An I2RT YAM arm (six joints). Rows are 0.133 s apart.
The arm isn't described. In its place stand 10 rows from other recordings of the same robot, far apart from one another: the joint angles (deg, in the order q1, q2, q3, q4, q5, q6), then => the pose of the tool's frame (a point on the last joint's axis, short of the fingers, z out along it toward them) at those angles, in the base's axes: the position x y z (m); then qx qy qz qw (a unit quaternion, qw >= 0).
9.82 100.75 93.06 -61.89 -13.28 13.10 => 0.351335 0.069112 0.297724 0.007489 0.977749 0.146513 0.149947
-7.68 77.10 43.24 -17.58 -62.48 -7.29 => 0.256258 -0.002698 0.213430 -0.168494 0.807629 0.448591 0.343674
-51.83 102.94 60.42 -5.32 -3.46 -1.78 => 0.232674 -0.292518 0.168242 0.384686 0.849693 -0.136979 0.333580
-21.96 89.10 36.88 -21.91 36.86 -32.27 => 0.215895 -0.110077 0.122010 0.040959 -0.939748 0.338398 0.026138
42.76 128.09 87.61 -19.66 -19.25 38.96 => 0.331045 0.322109 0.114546 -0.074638 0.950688 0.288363 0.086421
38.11 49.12 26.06 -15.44 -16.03 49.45 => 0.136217 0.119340 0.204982 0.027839 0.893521 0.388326 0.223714
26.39 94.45 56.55 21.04 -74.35 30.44 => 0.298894 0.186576 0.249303 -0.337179 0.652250 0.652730 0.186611
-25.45 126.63 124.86 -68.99 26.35 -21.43 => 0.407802 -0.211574 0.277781 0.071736 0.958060 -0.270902 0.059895
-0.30 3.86 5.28 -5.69 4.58 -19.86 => 0.109201 -0.003414 0.189175 -0.097618 0.726347 -0.147803 0.664112
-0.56 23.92 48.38 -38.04 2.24 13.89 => 0.083332 -0.002206 0.350874 0.110796 0.777841 0.056522 0.616030
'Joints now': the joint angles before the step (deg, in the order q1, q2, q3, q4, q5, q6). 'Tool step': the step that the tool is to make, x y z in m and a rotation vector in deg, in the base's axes. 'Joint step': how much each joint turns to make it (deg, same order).
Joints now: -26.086 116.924 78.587 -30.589 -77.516 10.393
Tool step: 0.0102 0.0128 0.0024 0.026 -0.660 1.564
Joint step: 2.274 -0.033 -0.019 4.057 0.001 3.568
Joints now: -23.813 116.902 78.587 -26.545 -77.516 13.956
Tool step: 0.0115 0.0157 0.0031 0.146 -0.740 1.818
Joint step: 2.664 0.022 0.006 4.902 0.021 4.360
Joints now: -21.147 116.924 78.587 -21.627 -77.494 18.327
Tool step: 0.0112 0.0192 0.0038 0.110 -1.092 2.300
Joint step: 3.033 0.003 0.012 4.908 -0.003 4.021
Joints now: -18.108 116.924 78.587 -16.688 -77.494 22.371
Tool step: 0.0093 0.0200 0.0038 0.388 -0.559 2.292
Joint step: 2.990 0.004 0.013 4.372 -0.002 4.052
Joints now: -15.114 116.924 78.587 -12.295 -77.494 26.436
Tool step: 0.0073 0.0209 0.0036 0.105 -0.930 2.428
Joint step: 2.989 -0.025 0.002 3.692 0.128 2.909
